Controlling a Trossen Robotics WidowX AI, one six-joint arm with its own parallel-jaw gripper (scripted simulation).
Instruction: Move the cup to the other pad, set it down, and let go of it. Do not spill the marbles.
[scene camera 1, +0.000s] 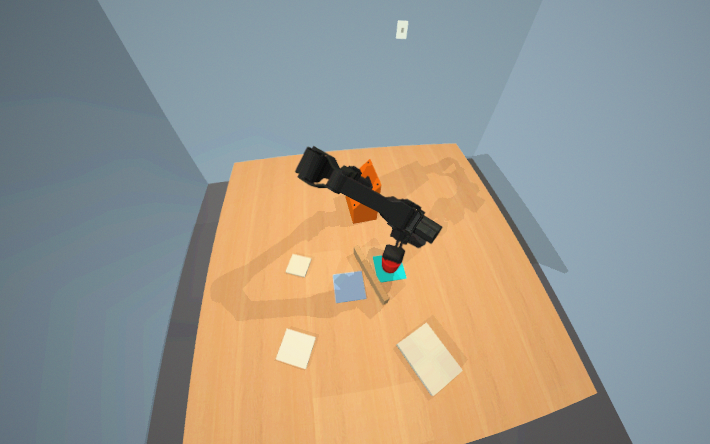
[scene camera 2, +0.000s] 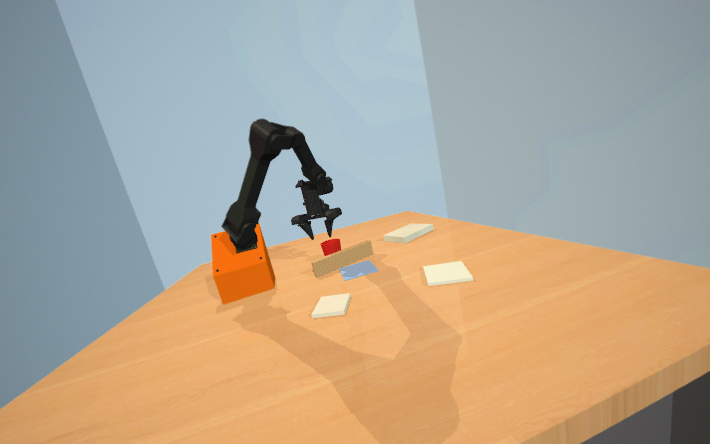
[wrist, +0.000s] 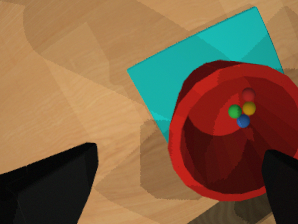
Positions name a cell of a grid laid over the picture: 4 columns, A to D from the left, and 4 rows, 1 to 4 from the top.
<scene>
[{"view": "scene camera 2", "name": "gripper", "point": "B3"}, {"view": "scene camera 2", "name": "low wooden wall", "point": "B3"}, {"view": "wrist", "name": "gripper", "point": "C3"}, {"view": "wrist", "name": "red cup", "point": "C3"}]
</scene>
